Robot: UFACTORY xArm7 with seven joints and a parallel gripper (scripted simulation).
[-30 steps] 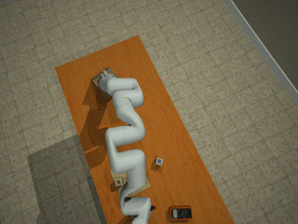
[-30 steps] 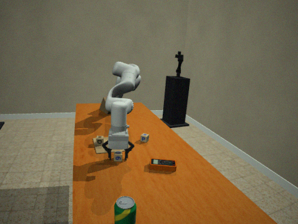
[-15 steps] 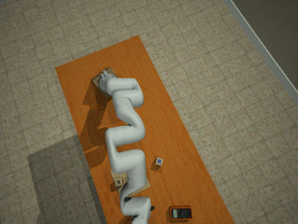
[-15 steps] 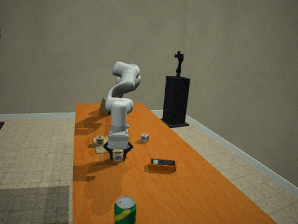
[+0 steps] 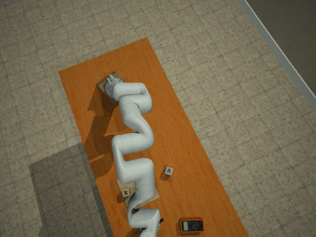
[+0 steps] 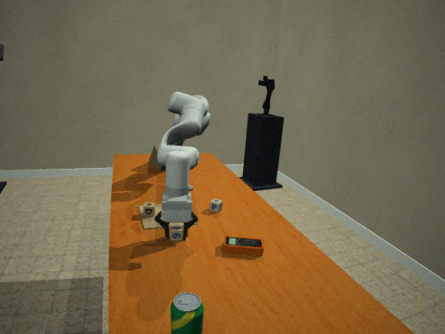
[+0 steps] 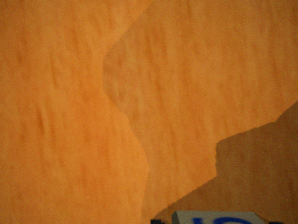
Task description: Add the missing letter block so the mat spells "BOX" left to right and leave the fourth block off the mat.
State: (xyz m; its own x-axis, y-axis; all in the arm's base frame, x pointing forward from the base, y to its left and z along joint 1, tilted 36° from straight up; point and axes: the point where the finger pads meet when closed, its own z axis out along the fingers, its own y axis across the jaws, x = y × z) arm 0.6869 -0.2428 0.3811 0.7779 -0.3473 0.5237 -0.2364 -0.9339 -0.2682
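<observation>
Now: hand 180 mm past the tan mat, 10 mm to the right of it and 20 mm above it. Round my hand: orange multimeter: 140 mm ahead, 190 mm to the left; then green soda can: 440 mm ahead, 120 mm to the right, 40 mm above.
</observation>
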